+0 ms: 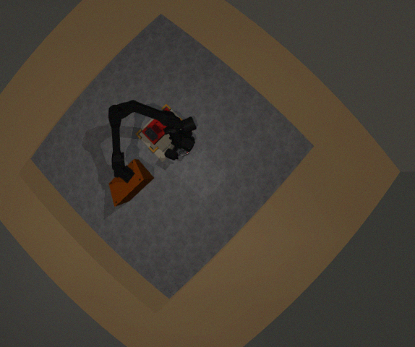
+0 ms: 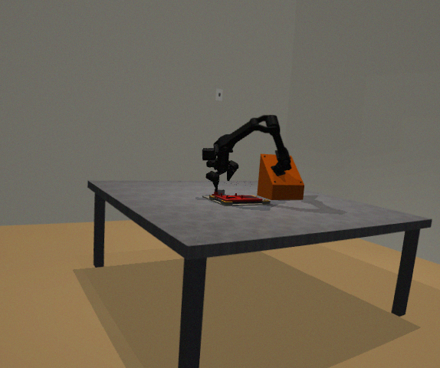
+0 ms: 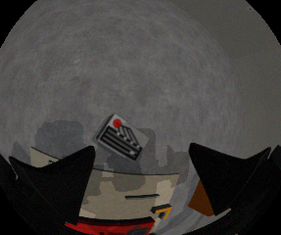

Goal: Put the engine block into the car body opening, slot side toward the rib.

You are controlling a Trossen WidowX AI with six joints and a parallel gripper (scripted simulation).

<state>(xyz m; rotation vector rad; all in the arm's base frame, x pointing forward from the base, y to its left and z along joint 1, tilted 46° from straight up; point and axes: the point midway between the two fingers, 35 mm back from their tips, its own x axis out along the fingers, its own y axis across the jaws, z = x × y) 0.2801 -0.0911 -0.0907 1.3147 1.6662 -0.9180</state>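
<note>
Right now the grey engine block is 1 cm ahead of my gripper tip and 5 cm below it.
</note>
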